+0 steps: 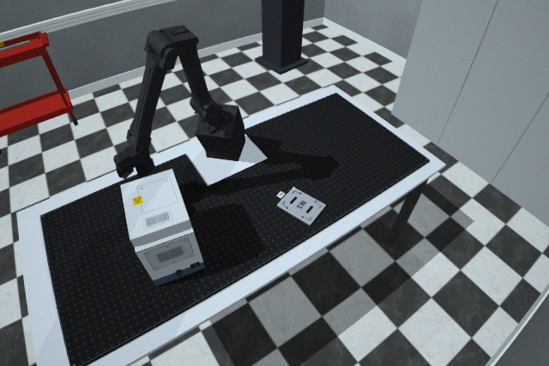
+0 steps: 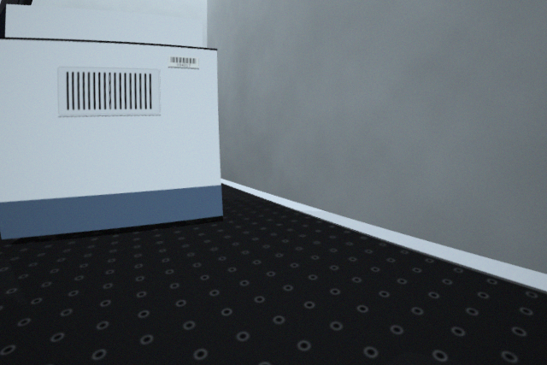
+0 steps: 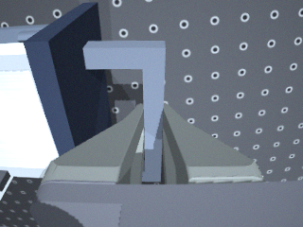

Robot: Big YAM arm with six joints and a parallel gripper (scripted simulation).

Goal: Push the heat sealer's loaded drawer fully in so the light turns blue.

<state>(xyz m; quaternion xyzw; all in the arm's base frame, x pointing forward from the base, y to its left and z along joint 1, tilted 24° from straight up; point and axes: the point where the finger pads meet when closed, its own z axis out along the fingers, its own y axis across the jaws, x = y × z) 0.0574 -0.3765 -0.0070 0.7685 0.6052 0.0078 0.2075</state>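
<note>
My gripper is now 100 mm short of the dark blue drawer, 30 mm to the left of it and 10 mm above it. The rest, counted from my hand: tiny tag: 330 mm ahead, 410 mm to the left, 90 mm below.
</note>
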